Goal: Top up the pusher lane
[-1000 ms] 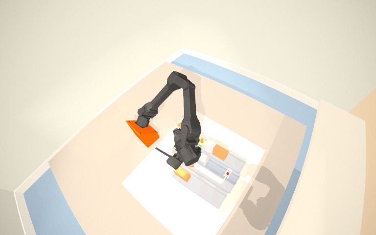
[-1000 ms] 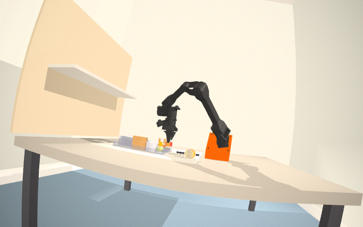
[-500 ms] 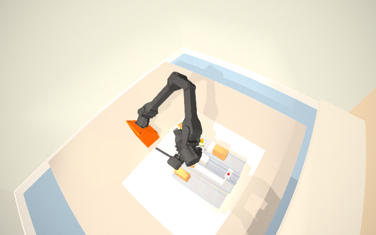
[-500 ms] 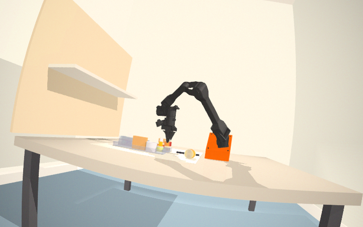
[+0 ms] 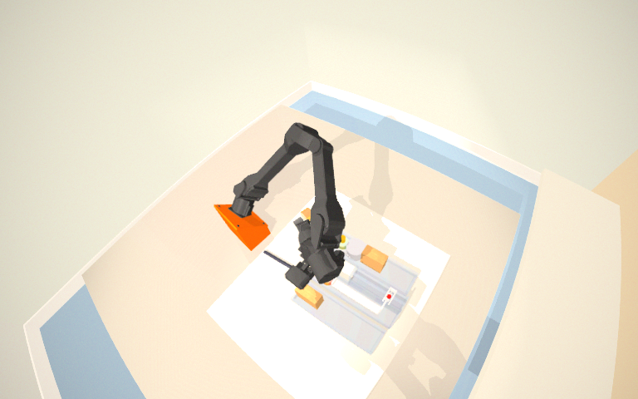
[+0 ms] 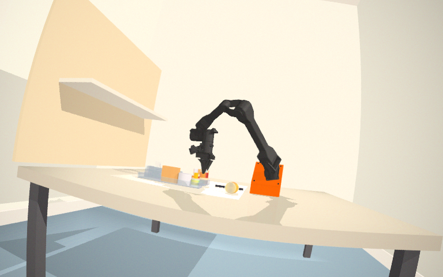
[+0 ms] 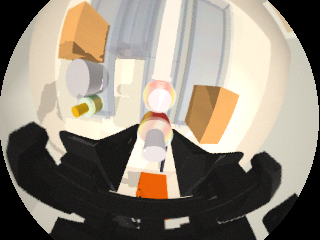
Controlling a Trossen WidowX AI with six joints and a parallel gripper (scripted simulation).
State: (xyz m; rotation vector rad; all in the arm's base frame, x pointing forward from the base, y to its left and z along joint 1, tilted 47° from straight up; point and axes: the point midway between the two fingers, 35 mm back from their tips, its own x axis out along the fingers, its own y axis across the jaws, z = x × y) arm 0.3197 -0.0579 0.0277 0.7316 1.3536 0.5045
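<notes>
My gripper tip is now 13 cm past the dark rod, 5 cm above it and 3 cm to the left of it.
</notes>
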